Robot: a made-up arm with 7 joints. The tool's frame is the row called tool. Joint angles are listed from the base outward. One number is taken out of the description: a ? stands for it. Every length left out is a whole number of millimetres.
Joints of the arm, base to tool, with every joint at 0 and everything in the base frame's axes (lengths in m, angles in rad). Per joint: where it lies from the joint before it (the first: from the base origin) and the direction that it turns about. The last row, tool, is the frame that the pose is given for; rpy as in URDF.
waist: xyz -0.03 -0.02 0.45 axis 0 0 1
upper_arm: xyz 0.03 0.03 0 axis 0 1 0
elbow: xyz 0 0 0.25 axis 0 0 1
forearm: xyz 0.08 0 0 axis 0 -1 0
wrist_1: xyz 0.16 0 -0.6 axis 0 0 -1
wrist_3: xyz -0.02 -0.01 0 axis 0 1 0
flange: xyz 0.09 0 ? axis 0 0 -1
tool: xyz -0.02 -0.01 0 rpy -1.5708 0 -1.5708
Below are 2 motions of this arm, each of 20 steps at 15 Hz.
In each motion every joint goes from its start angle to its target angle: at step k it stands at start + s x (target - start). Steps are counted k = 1, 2, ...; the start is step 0. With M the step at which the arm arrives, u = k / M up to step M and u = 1 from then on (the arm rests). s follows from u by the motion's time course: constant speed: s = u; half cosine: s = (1 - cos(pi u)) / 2; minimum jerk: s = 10 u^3 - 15 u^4 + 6 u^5.
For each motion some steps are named. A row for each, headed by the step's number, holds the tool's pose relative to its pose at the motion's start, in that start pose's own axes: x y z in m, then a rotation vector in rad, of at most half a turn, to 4 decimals.
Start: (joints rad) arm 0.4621 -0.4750 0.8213 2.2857 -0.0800 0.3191 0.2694
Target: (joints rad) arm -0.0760 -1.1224 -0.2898 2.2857 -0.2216 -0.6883 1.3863
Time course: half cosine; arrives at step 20
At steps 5, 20:
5: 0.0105 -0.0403 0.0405 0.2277 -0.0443 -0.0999
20: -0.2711 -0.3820 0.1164 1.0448 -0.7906 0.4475

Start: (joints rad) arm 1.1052 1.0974 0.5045 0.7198 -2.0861 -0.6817 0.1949
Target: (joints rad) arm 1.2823 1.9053 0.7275 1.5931 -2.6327 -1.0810 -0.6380
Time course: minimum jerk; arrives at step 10
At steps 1, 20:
1: 0.0018 0.0013 0.0005 0.0056 -0.0126 0.0026
20: 0.1303 0.1187 0.0001 0.5894 -1.2662 -0.0500

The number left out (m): -0.04
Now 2 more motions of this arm.
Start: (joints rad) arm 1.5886 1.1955 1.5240 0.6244 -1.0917 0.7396 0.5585
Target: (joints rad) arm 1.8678 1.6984 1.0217 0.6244 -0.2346 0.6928 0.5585
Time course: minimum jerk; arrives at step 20
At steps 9, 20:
9: -0.0238 0.0994 -0.0508 -0.2900 0.3499 0.4134
20: -0.1228 0.2442 -0.1885 -0.8684 0.8738 0.8647

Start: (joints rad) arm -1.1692 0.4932 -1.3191 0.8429 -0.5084 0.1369 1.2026
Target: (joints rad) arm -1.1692 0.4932 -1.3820 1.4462 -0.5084 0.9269 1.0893
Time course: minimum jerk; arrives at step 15
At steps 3, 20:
3: -0.0096 -0.0064 0.0181 0.0115 -0.0011 -0.0223
20: -0.1148 -0.2055 0.2793 0.1392 0.0842 -0.3740

